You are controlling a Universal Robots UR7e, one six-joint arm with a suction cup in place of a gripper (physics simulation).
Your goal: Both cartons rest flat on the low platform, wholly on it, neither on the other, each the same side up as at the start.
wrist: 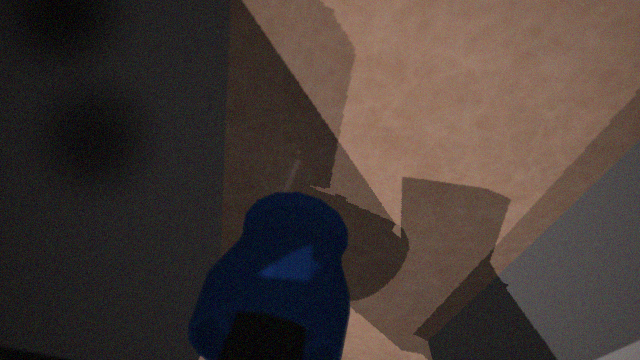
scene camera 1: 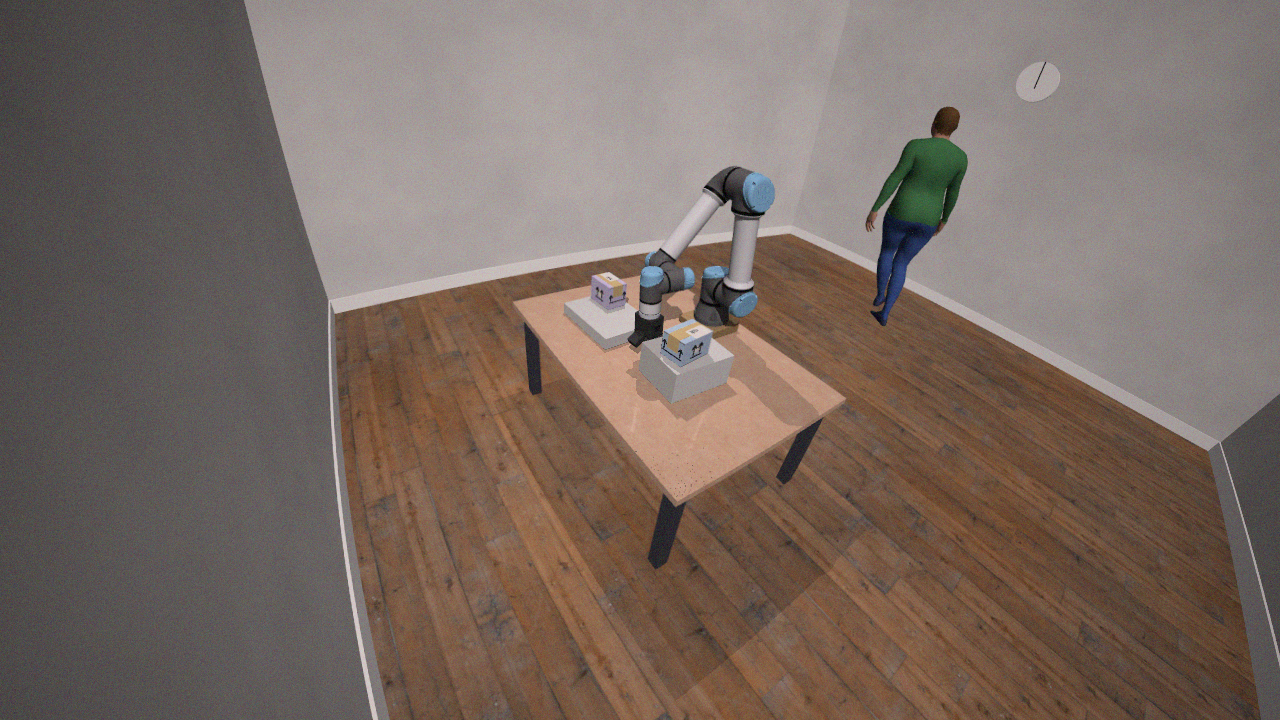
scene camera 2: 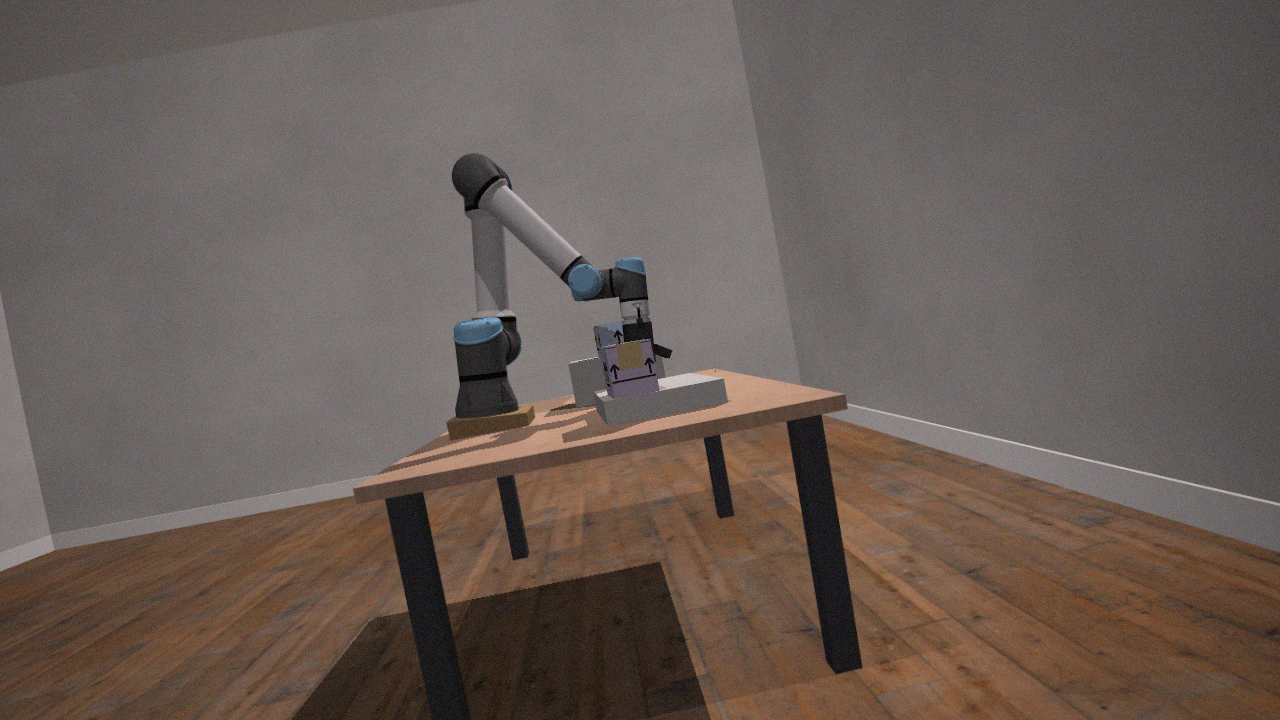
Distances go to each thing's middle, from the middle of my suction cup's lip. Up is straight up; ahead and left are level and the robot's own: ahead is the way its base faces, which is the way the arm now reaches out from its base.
My suction cup is 4 cm past the taller grey block (scene camera 1: pixel 675 383), 15 cm to the right of it and 1 cm below it. Round my suction cup: low grey platform (scene camera 2: pixel 689 391) 4 cm behind, 28 cm to the right, 3 cm below.
